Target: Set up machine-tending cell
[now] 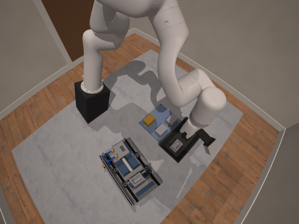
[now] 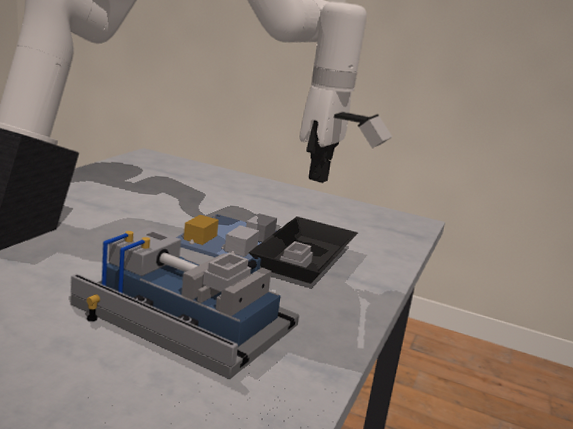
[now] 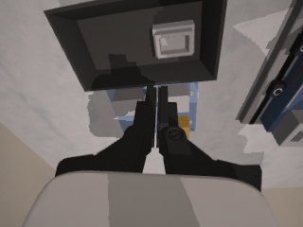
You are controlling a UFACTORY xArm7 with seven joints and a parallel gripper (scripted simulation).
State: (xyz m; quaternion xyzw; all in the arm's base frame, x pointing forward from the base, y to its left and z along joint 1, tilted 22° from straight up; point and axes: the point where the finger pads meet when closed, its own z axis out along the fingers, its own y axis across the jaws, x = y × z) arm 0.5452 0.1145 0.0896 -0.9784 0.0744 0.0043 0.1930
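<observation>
Right now my hand is 27 cm to the left of the piston rod, 12 cm above it and 11 cm past it. The rest, counted from my hand: grey rail: 37 cm to the right, 16 cm below, 11 cm behind; vise bed: 28 cm to the right, 16 cm below, 10 cm behind; brass blank: 22 cm behind, 17 cm below, 1 cm to the right.
</observation>
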